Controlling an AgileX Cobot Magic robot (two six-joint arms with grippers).
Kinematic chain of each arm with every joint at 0, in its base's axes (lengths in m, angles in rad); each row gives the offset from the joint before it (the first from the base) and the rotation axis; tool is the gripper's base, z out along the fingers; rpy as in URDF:
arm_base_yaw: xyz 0 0 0.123 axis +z
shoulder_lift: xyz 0 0 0 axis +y
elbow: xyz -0.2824 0 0.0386 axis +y
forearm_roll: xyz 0.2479 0 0.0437 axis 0.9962 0 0.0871
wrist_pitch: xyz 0 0 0 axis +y
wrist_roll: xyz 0.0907 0 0.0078 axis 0.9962 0 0.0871
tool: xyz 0 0 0 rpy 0 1.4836 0
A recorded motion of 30 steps. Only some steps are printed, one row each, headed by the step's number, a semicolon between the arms.
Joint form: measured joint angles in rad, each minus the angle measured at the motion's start. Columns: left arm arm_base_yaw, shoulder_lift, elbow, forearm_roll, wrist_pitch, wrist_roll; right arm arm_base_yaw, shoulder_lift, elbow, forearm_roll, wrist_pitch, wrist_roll.
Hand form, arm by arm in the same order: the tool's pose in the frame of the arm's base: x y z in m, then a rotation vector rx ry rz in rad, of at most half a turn. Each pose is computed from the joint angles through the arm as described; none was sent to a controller.
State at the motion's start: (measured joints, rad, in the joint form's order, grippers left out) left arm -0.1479 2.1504 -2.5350 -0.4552 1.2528 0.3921; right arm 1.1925 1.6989 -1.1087 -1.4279 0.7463 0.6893
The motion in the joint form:
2: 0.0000 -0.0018 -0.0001 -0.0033 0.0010 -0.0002; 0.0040 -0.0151 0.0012 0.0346 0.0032 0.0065
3: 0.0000 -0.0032 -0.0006 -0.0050 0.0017 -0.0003; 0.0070 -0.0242 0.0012 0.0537 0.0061 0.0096
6: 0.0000 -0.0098 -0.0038 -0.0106 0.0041 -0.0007; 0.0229 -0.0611 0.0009 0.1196 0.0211 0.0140
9: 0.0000 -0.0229 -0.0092 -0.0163 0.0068 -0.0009; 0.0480 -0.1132 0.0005 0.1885 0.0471 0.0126
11: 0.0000 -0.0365 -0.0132 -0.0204 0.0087 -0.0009; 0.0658 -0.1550 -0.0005 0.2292 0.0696 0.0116
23: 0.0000 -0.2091 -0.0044 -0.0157 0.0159 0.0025; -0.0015 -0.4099 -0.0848 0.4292 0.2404 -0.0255
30: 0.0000 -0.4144 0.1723 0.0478 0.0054 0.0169; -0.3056 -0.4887 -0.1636 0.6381 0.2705 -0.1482
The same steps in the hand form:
2: 0.4496 -0.1057 0.4162 0.6496 2.1794 -0.4534; 0.1869 0.3085 0.2599 -1.3771 1.5470 -0.4735
3: 0.4491 -0.1058 0.4170 0.6500 2.1776 -0.4552; 0.1852 0.3072 0.2621 -1.3629 1.5650 -0.4583
6: 0.4465 -0.1059 0.4210 0.6511 2.1685 -0.4603; 0.1775 0.3026 0.2717 -1.3168 1.6187 -0.4066
9: 0.4418 -0.1056 0.4284 0.6529 2.1509 -0.4632; 0.1664 0.2960 0.2859 -1.2668 1.6647 -0.3505
11: 0.4371 -0.1053 0.4356 0.6545 2.1339 -0.4640; 0.1586 0.2898 0.2977 -1.2291 1.6894 -0.3134
23: 0.3784 -0.0963 0.5050 0.6626 1.9789 -0.4151; 0.1555 0.2171 0.3833 -0.8508 1.8644 -0.1809
30: 0.3242 -0.0830 0.5341 0.6601 1.9548 -0.3236; 0.1921 0.1486 0.4130 -0.5478 2.0438 -0.1863

